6 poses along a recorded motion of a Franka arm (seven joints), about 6.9 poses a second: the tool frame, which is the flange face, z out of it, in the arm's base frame.
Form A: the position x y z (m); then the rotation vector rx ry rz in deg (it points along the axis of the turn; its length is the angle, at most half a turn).
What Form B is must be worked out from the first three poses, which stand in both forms.
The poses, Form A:
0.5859, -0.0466, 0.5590, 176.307, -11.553, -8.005
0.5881, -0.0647, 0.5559, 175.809, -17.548, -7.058
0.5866, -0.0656, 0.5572, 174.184, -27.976, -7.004
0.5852, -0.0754, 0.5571, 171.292, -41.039, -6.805
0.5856, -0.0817, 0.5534, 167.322, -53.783, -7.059
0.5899, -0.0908, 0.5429, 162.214, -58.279, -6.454
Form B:
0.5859, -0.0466, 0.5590, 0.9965, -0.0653, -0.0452, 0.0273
0.5881, -0.0647, 0.5559, 0.9939, -0.0992, -0.0399, 0.0277
0.5866, -0.0656, 0.5572, 0.9861, -0.1584, -0.0397, 0.0301
0.5852, -0.0754, 0.5571, 0.9712, -0.2327, -0.0386, 0.0325
0.5856, -0.0817, 0.5534, 0.9506, -0.3056, -0.0401, 0.0358
0.5899, -0.0908, 0.5429, 0.9384, -0.3372, -0.0373, 0.0655

